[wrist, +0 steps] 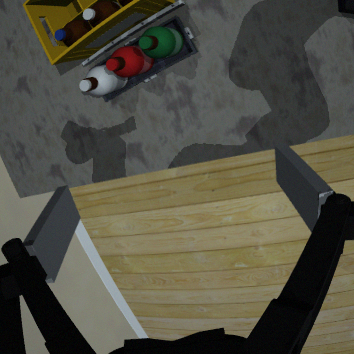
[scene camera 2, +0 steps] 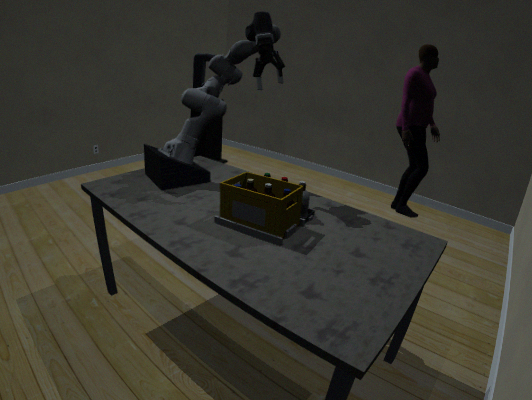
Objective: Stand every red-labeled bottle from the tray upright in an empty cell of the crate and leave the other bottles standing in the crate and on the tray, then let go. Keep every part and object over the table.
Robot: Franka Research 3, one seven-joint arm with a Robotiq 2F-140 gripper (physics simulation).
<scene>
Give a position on a white bottle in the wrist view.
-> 99, 80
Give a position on a red-labeled bottle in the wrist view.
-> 125, 61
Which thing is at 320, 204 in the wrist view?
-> My gripper.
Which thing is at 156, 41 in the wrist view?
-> A green bottle.
</scene>
